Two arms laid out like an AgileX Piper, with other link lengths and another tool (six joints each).
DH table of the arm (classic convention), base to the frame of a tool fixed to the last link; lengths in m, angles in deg. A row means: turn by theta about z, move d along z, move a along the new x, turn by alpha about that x. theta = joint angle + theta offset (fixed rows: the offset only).
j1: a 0; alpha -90; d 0.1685; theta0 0
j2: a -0.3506; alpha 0; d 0; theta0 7.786
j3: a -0.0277; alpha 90; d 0; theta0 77.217
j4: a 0; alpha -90; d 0.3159; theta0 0
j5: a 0; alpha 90; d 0; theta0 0
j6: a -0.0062; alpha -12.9; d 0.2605; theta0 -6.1
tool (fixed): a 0; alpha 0; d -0.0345; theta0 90
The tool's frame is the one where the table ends.
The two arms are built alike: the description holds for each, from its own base.
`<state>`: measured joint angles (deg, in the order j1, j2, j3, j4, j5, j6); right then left.
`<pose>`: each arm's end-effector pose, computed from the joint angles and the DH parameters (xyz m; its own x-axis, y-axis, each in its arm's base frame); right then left.
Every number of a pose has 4 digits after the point.
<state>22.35 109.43 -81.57 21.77 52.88 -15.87 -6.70 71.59 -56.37 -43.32 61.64 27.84</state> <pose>0.4677 0.2579 0.1752 -0.5814 0.6855 0.4383 0.8136 0.4858 0.3195 0.3163 -0.1810 0.3291 0.2509 0.8880 -0.3854 0.9042 -0.0728 0.4209</pose>
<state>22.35 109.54 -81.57 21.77 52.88 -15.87 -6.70 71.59 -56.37 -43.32 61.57 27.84</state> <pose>0.4677 0.2579 0.1742 -0.5806 0.6859 0.4388 0.8142 0.4860 0.3177 0.3166 -0.1810 0.3292 0.2505 0.8882 -0.3852 0.9039 -0.0720 0.4217</pose>
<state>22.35 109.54 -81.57 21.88 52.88 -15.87 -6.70 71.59 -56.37 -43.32 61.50 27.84</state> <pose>0.4676 0.2582 0.1743 -0.5798 0.6856 0.4403 0.8148 0.4849 0.3179 0.3169 -0.1809 0.3292 0.2501 0.8884 -0.3849 0.9035 -0.0713 0.4225</pose>
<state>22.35 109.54 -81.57 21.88 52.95 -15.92 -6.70 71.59 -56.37 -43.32 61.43 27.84</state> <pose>0.4673 0.2582 0.1742 -0.5803 0.6850 0.4405 0.8144 0.4860 0.3171 0.3171 -0.1809 0.3293 0.2497 0.8886 -0.3847 0.9032 -0.0706 0.4234</pose>
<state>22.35 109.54 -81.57 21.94 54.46 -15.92 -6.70 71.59 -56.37 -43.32 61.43 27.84</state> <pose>0.4615 0.2575 0.1729 -0.5753 0.6822 0.4513 0.8177 0.4945 0.2948 0.3171 -0.1809 0.3293 0.2497 0.8886 -0.3847 0.9032 -0.0706 0.4234</pose>
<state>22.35 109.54 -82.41 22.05 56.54 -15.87 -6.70 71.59 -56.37 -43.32 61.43 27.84</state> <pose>0.4576 0.2582 0.1767 -0.5734 0.6762 0.4626 0.8181 0.5037 0.2776 0.3171 -0.1809 0.3293 0.2497 0.8886 -0.3847 0.9032 -0.0706 0.4234</pose>
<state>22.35 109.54 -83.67 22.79 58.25 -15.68 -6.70 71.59 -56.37 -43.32 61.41 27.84</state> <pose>0.4566 0.2618 0.1841 -0.5693 0.6684 0.4786 0.8201 0.5024 0.2739 0.3172 -0.1808 0.3293 0.2496 0.8887 -0.3846 0.9031 -0.0704 0.4236</pose>
